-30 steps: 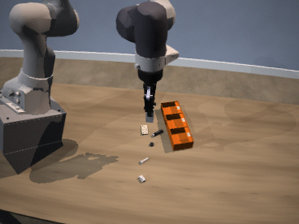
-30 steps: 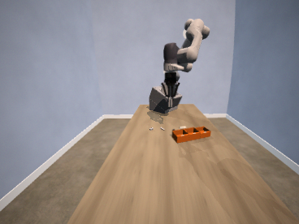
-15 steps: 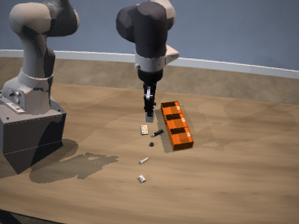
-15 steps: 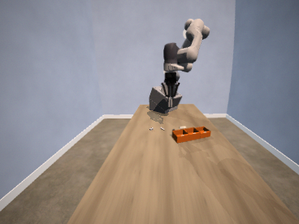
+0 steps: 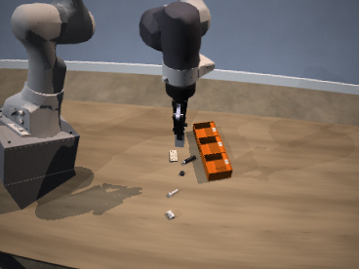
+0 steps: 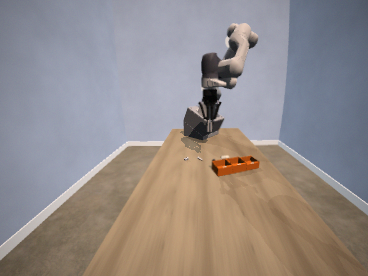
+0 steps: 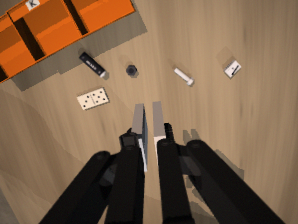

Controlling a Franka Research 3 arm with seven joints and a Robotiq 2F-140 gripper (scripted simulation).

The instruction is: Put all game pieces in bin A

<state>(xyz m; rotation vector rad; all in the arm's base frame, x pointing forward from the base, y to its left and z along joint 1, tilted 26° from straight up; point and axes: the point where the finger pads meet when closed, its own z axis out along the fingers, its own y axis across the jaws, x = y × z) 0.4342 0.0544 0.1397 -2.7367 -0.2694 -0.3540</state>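
The orange bin is 60 mm ahead of my hand, 160 mm to the left of it and 200 mm below it. From my hand the other things lie so: black nut 30 mm to the left, 220 mm below; silver screw 60 mm to the right, 210 mm below; black cylinder 90 mm to the left, 210 mm below.
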